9 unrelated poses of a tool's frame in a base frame.
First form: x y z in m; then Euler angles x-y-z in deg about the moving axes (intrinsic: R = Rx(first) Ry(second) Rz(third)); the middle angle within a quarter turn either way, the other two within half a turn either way.
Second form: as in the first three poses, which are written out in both.
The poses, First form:
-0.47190 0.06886 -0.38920 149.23 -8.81 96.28
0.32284 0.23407 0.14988 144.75 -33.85 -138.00
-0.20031 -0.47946 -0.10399 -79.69 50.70 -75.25
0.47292 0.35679 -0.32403 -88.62 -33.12 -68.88
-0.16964 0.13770 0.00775 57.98 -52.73 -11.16
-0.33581 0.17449 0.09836 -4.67 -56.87 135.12
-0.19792 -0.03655 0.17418 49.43 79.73 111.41
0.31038 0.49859 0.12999 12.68 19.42 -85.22
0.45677 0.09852 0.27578 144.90 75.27 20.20
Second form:
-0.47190 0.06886 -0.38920 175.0 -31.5 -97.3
0.32284 0.23407 0.14988 -132.8 2.8 128.2
-0.20031 -0.47946 -0.10399 -73.6 -66.4 -66.3
0.47292 0.35679 -0.32403 -86.7 -69.6 30.0
-0.16964 0.13770 0.00775 70.6 -14.5 -52.2
-0.33581 0.17449 0.09836 -44.3 40.5 120.6
-0.19792 -0.03655 0.17418 70.0 -70.2 101.1
0.31038 0.49859 0.12999 -18.3 14.2 -85.3
0.45677 0.09852 0.27578 128.0 -70.2 45.1

